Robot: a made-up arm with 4 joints. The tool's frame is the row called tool. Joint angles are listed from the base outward. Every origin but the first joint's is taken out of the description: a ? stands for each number. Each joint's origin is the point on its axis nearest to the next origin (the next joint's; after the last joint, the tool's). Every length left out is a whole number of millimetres.
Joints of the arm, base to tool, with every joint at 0 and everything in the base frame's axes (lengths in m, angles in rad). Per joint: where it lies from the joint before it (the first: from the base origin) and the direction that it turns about. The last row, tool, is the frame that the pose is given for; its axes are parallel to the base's.
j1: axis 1 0 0 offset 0.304 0.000 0.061
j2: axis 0 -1 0 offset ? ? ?
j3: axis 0 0 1 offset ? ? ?
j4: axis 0 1 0 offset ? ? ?
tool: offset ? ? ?
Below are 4 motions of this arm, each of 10 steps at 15 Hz.
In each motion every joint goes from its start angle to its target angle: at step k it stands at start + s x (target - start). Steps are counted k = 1, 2, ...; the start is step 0. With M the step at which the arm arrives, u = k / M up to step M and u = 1 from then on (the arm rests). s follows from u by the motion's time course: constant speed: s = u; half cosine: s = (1 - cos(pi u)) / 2; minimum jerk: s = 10 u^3 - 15 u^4 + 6 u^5.
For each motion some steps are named. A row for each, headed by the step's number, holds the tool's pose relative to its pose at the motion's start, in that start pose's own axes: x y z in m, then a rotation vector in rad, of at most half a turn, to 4 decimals.
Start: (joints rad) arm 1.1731 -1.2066 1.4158 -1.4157
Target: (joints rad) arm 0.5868 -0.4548 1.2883 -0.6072
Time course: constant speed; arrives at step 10
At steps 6, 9, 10:
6: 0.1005 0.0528 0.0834 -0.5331 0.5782 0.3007
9: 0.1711 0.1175 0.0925 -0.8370 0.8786 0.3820
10: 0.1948 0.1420 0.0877 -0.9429 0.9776 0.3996

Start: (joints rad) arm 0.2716 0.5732 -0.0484 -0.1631
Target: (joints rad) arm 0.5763 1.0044 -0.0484 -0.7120
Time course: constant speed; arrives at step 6
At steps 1, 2, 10:
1: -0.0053 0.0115 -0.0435 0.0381 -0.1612 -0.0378
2: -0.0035 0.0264 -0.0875 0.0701 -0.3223 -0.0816
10: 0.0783 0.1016 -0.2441 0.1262 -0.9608 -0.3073

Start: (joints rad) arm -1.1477 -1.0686 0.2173 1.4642
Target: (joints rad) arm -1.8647 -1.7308 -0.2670 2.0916
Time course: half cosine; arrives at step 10
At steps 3, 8, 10:
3: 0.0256 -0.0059 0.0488 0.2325 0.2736 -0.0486
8: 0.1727 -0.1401 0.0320 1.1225 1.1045 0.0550
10: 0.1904 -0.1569 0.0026 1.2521 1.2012 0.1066

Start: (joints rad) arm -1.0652 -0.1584 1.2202 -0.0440
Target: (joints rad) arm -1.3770 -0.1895 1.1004 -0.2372
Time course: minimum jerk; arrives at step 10
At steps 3, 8, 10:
3: 0.0003 0.0107 0.0178 -0.0146 0.0173 -0.0269
8: 0.0149 0.0652 0.0961 -0.1087 0.0960 -0.1489
10: 0.0168 0.0694 0.1013 -0.1173 0.1017 -0.1574

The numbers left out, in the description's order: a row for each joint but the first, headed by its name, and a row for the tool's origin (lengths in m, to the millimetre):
j2: 0.000 -0.236 0.027
j3: 0.078 0.000 -0.155
j4: -0.091 0.176 0.000
tool: -0.240 0.000 0.109

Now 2 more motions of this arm.
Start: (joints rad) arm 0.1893 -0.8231 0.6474 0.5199
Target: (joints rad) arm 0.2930 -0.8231 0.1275 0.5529
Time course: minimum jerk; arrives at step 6
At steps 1, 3, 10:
1: 0.0033 0.0034 0.0014 0.0096 -0.0003 -0.0127
3: 0.0496 0.0432 0.0244 0.1383 -0.0010 -0.1762
10: 0.1051 0.0740 0.0576 0.2833 0.0056 -0.3477

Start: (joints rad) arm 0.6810 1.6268 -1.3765 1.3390
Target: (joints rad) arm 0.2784 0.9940 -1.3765 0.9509
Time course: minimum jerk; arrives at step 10
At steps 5, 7, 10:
5: 0.0488 0.0496 -0.1148 -0.2918 -0.1512 -0.2319
7: 0.0837 0.0512 -0.1975 -0.5126 -0.2822 -0.3609
10: 0.1007 0.0421 -0.2361 -0.6250 -0.3527 -0.4151

